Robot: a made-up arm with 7 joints. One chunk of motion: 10 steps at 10 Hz.
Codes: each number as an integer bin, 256 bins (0 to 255) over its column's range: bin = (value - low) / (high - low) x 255, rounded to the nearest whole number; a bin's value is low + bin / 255 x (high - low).
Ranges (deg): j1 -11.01..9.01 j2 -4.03..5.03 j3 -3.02..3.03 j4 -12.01..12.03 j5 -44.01..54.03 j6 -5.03..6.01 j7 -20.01..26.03
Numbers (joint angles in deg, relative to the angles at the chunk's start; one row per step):
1: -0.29 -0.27 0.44 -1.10 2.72 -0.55 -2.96
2: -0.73 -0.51 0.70 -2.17 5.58 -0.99 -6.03
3: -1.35 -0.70 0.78 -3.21 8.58 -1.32 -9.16
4: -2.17 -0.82 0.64 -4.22 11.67 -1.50 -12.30
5: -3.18 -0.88 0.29 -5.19 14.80 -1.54 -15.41
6: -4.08 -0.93 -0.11 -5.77 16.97 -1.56 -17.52
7: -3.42 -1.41 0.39 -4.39 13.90 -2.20 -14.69
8: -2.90 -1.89 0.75 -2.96 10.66 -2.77 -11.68
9: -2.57 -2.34 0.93 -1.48 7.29 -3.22 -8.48
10: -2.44 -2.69 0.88 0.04 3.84 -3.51 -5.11
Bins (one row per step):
1: 137 106 146 116 122 103 94
2: 131 99 157 104 129 93 77
3: 123 94 160 93 137 86 60
4: 113 90 154 83 145 82 43
5: 100 89 140 72 153 81 25
6: 88 87 123 66 159 80 14
7: 97 74 144 81 151 65 29
8: 103 60 159 96 142 52 46
9: 108 48 166 112 133 42 64
10: 109 38 164 128 124 35 83

